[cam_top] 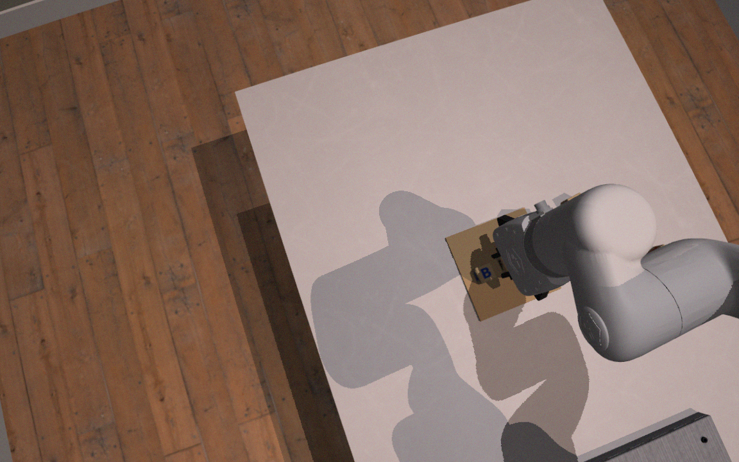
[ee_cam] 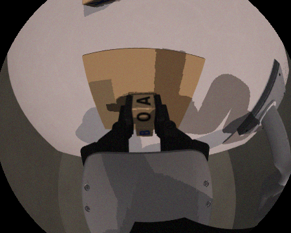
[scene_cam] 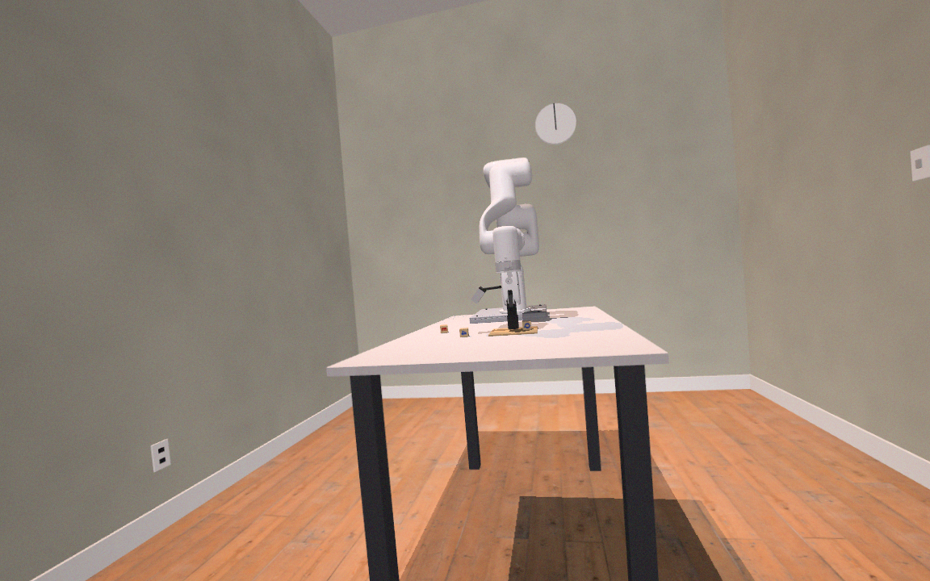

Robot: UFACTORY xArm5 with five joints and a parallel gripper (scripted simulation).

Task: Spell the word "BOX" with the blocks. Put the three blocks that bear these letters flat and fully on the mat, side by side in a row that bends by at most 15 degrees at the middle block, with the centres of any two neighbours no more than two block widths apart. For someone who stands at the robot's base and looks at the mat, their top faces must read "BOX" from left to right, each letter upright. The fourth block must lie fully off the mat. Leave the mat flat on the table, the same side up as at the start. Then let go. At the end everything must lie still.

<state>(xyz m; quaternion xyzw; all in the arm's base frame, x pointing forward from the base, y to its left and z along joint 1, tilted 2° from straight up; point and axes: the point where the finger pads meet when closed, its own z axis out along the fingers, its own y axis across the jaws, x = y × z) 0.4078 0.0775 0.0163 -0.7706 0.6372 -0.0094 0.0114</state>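
The tan mat is 30 mm below my hand.
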